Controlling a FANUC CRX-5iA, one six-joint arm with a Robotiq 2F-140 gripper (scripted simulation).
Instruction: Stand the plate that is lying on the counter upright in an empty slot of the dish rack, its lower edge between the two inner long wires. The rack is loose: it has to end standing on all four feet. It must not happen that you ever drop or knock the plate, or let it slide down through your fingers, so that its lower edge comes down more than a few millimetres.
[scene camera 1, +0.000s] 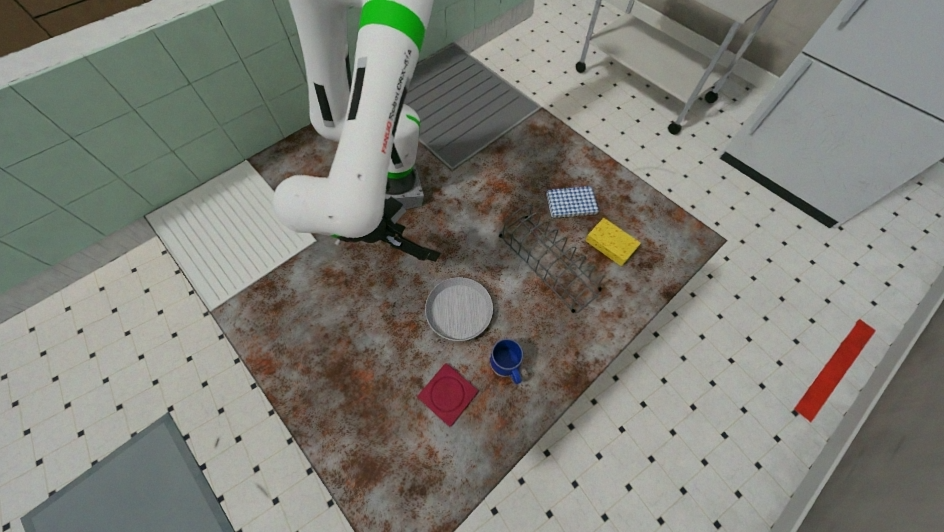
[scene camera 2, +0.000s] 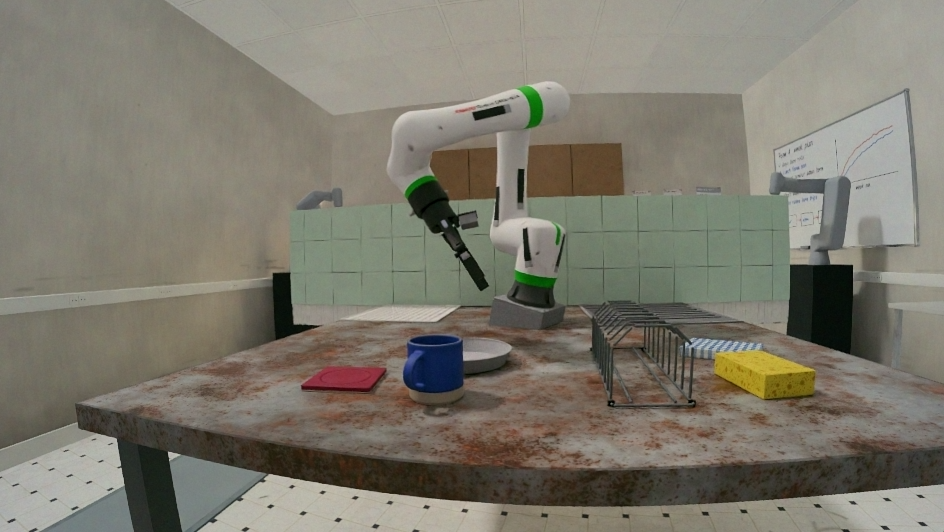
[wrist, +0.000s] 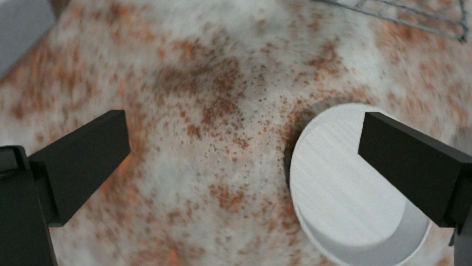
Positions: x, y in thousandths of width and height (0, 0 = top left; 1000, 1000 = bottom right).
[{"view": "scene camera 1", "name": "my gripper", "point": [444, 458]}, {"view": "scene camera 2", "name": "my gripper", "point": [511, 535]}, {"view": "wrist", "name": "my gripper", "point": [520, 498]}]
